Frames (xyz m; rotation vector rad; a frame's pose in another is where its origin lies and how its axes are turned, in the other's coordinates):
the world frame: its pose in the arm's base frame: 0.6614 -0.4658 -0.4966 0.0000 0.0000 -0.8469
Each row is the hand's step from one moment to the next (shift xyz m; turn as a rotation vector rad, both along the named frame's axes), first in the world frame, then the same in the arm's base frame.
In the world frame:
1: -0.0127 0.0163 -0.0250 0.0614 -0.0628 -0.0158
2: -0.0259 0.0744 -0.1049 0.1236 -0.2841 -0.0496
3: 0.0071 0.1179 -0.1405 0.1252 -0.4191 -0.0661
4: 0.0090 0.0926 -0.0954 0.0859 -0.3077 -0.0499
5: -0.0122 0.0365 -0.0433 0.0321 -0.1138 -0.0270
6: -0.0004 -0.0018 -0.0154 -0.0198 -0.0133 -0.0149
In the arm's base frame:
1: 0.0038 0.0203 -0.0250 -0.0064 -0.0876 -0.0158
2: 0.0386 0.0687 -0.1049 -0.1310 -0.2808 -0.0496
3: 0.0930 0.0728 -0.1405 -0.2311 -0.3714 -0.0661
4: 0.0753 0.0546 -0.0954 -0.1736 -0.2682 -0.0499
5: 0.0193 0.0333 -0.0433 -0.0640 -0.0994 -0.0270
6: -0.0016 -0.0009 -0.0154 -0.0231 0.0060 -0.0149

